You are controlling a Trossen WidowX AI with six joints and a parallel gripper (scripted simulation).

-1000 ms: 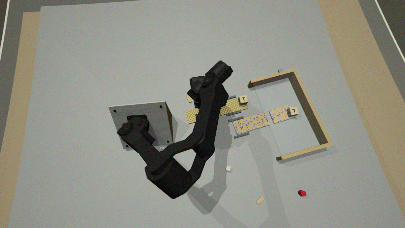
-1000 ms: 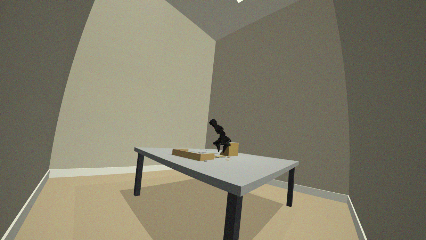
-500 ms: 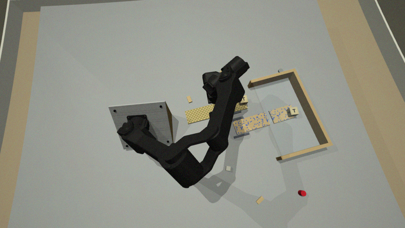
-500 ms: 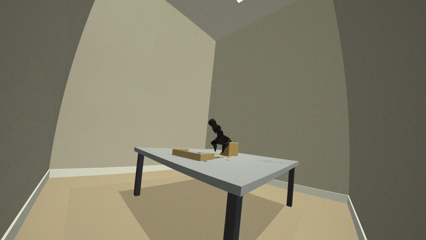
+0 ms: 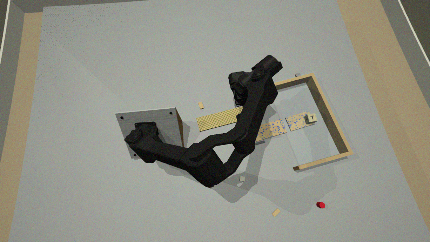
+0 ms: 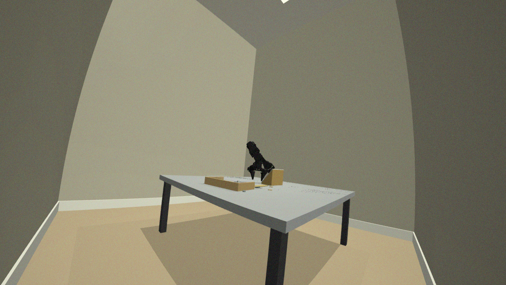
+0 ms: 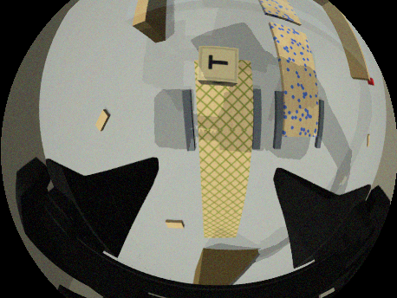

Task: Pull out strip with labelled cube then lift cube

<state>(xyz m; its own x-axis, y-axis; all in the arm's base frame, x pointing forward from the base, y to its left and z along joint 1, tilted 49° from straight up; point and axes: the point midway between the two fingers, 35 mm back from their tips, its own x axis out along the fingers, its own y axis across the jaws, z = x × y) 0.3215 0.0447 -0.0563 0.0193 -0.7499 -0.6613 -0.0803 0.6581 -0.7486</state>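
The cross-hatched strip lies 3 cm behind my gripper tip, 1 cm to the right of it and 5 cm below it. From my gripper tip the other things lie so: red cylinder 23 cm ahead, 35 cm to the right, 4 cm below.
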